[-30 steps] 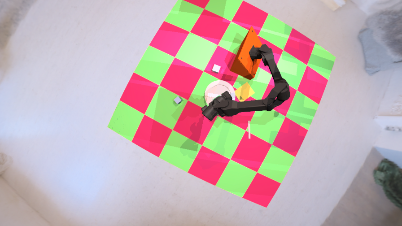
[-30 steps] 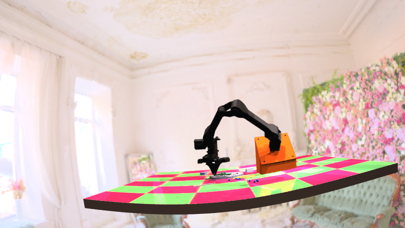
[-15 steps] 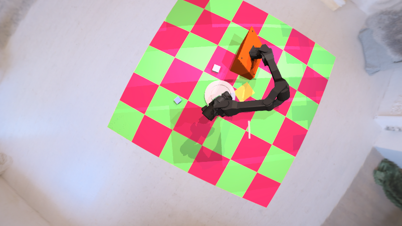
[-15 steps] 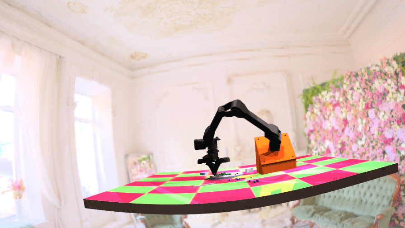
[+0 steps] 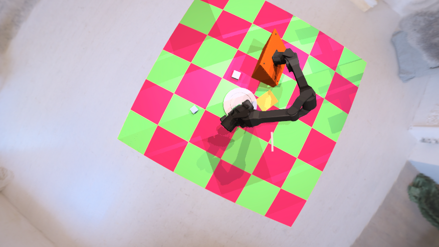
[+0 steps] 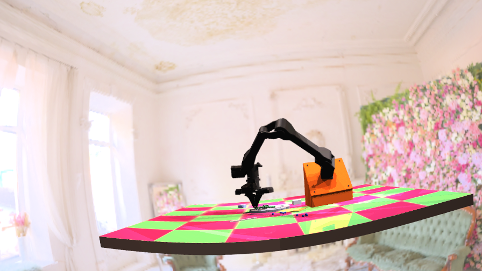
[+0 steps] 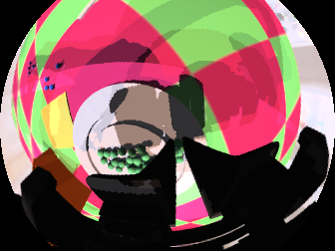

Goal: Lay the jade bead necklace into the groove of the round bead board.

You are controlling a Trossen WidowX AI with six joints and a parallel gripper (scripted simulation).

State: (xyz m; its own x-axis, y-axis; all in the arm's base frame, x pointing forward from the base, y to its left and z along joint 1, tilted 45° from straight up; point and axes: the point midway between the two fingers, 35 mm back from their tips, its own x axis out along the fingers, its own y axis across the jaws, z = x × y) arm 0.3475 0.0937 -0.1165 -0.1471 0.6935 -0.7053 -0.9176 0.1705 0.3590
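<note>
Now: gripper tip 7 cm past the round bead board, 1 cm to the left of it and 1 cm above it. Round my gripper tip: pale blue cube (10 cm ahead, 22 cm to the right, 1 cm below); then white cube (21 cm behind, 12 cm to the right, 1 cm below); then yellow patch (18 cm behind, 12 cm to the left, 2 cm below).
</note>
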